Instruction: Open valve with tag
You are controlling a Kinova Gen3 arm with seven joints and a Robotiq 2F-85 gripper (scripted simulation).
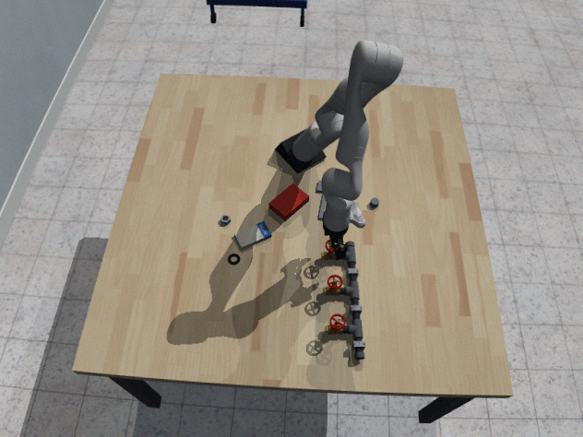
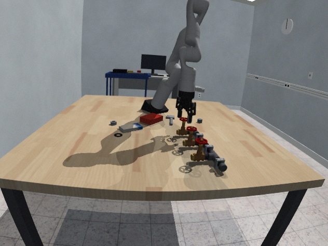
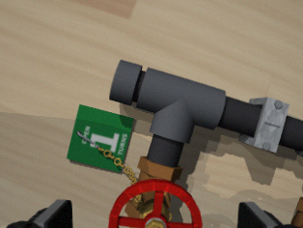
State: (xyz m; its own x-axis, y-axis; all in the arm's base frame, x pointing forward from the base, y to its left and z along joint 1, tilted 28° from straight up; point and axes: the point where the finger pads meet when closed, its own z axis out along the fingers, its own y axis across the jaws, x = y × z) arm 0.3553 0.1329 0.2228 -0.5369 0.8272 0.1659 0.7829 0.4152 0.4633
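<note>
My hand is 6 cm past the green tag and 9 cm above it. Also, from my hand: red block 16 cm behind, 19 cm to the right, 7 cm below; grey hammer 23 cm behind, 9 cm to the right, 8 cm below.
</note>
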